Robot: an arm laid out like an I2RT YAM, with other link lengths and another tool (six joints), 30 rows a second.
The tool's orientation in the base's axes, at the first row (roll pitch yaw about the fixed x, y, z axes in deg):
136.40, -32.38, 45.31
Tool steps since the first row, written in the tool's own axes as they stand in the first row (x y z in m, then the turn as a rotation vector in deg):
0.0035, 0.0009, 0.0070, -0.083, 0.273, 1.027
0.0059, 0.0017, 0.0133, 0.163, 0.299, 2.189
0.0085, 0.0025, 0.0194, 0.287, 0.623, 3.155
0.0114, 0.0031, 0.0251, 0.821, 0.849, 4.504
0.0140, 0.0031, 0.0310, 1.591, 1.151, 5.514
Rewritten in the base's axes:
0.0076, -0.0001, -0.0019, 0.804, -0.475, -0.514
0.0141, -0.0006, -0.0040, 1.843, -0.591, -1.077
0.0205, -0.0009, -0.0059, 2.737, -0.969, -1.413
0.0267, -0.0008, -0.0074, 4.141, -1.105, -1.820
0.0328, -0.0005, -0.0097, 5.446, -1.087, -1.850

